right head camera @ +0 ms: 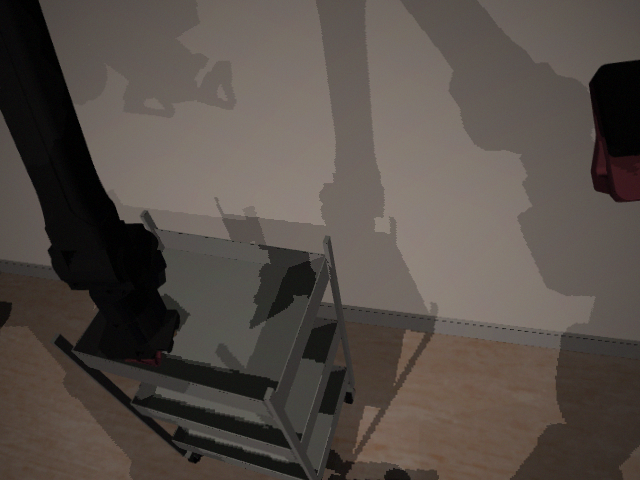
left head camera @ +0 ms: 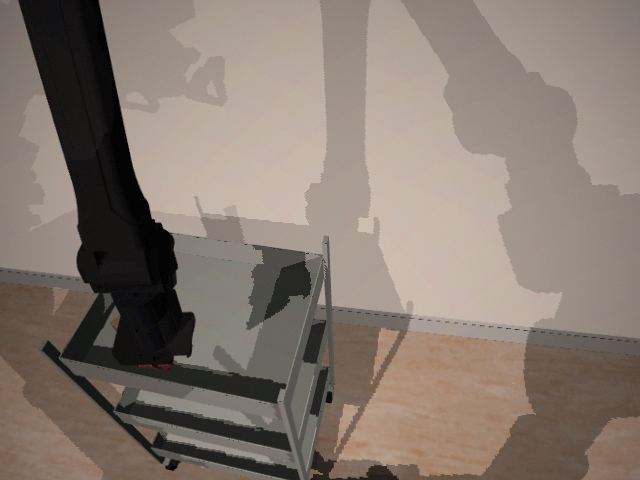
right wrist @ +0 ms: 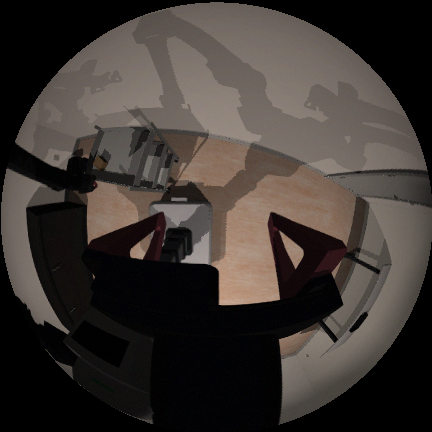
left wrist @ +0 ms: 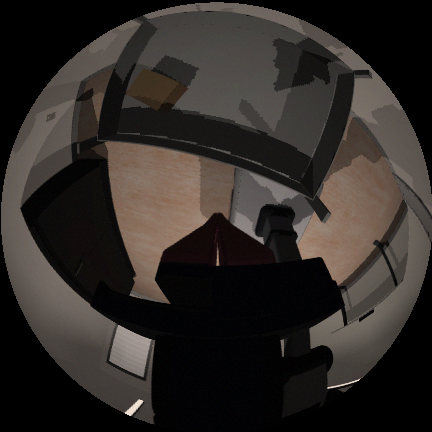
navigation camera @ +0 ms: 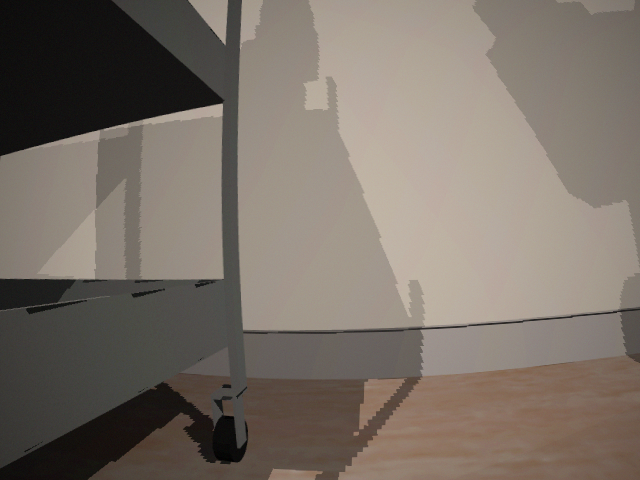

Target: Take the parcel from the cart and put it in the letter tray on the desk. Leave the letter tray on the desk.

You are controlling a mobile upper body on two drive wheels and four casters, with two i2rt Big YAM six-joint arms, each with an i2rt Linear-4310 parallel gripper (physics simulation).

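Places are measured from the left arm's base along level axes (x right, y back, z down), in centimetres.
Pixels of known places: left gripper, fingertip midpoint: [right head camera: 159,362] [left head camera: 168,367] [right wrist: 96,185] [left wrist: 217,218]; right gripper, fingertip midpoint: [right wrist: 216,217].
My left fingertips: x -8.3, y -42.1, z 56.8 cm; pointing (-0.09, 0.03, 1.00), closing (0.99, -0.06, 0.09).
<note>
Behind a point stands the place of what it marks.
The orange-brown parcel [left head camera: 115,324] @(x -25.8, y -57.7, z 69.7 cm) [left wrist: 152,89] @(x -20.9, y -57.0, z 69.7 cm) [right wrist: 101,162] @(x -17.9, y -57.0, z 69.7 cm) lies in the left part of the top tray of the grey cart [left head camera: 180,379] @(x -12.4, y -48.3, z 74.7 cm) [right head camera: 196,381] @(x -9.4, y -46.9, z 74.7 cm) [navigation camera: 232,206] @(x 16.3, y -71.5, z 113.5 cm); the left arm mostly hides it in the left head camera. My left gripper [left head camera: 156,366] @(x -8.3, y -42.1, z 56.8 cm) [right head camera: 146,357] @(x -8.3, y -42.1, z 56.8 cm) [left wrist: 217,218] @(x -8.3, y -42.1, z 56.8 cm) is shut and empty, its red fingertips together, at the cart's near wall and apart from the parcel. My right gripper [right wrist: 216,217] @(x 45.9, y -33.7, z 14.0 cm) is wide open and empty, away from the cart. I cannot make out the letter tray.
A dark cabinet [left wrist: 75,230] @(x -108.9, y 3.3, z 84.6 cm) [right wrist: 60,260] @(x -111.9, y 23.5, z 79.9 cm) stands at the left in the wrist views. A pale piece of furniture with dark legs [right wrist: 377,267] is at the right. The wall is behind the cart. The robot's white base [right wrist: 201,240] @(x 40.9, y -1.4, z 115.0 cm) stands near the cart.
</note>
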